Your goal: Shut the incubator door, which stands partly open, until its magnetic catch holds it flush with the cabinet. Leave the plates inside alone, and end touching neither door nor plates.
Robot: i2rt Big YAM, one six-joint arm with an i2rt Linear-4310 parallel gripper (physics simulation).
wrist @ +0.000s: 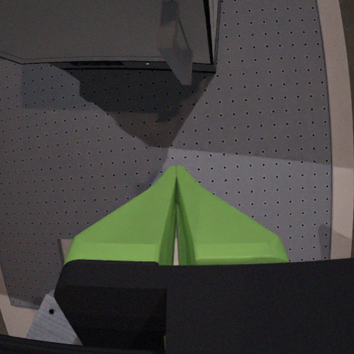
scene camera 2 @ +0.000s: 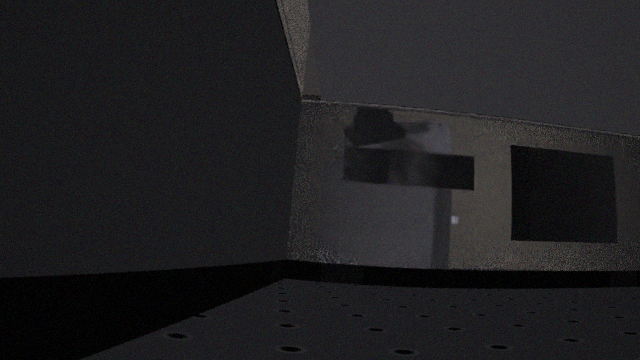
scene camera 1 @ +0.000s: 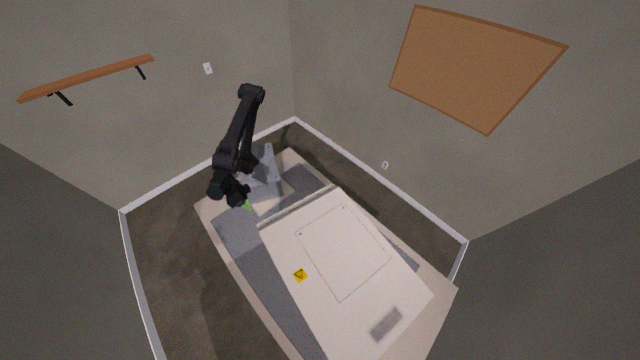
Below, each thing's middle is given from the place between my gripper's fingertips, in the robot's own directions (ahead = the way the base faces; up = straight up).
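With the incubator (scene camera 1: pixel 352 287) in sight, I find that my hand is 1 cm to the right of the incubator, 39 cm short of it and 14 cm above it.
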